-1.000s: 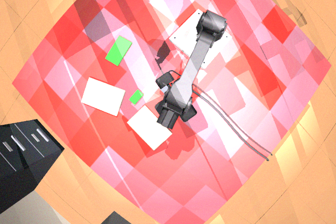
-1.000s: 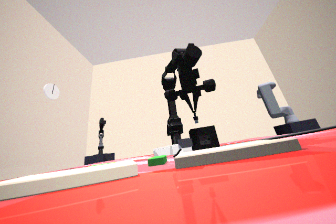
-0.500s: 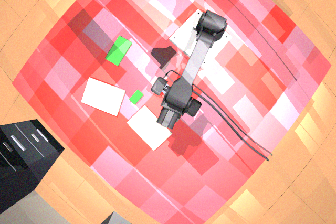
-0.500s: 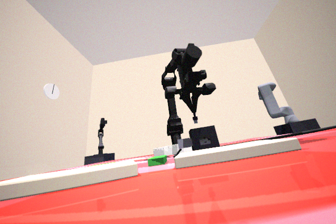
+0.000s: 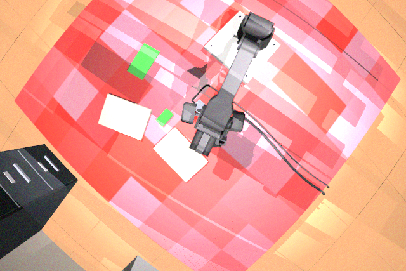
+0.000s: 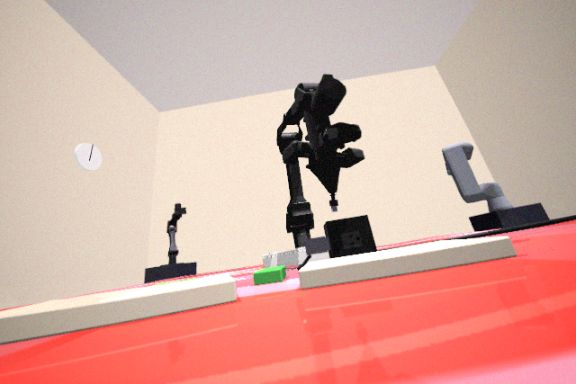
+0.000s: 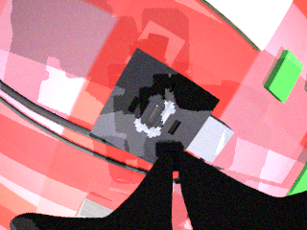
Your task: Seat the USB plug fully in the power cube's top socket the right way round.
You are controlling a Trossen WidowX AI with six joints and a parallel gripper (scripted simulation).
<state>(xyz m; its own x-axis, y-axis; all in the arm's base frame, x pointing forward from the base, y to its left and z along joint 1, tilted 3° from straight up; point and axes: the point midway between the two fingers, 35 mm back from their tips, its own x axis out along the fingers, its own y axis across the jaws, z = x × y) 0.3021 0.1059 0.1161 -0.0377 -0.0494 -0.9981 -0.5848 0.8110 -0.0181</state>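
Right now the USB plug is 20 mm below my gripper tip. From my gripper tip the other things lie so: green block (130 mm below, 120 mm to the right, 120 mm ahead); green card (340 mm to the right, 130 mm below, 40 mm ahead).
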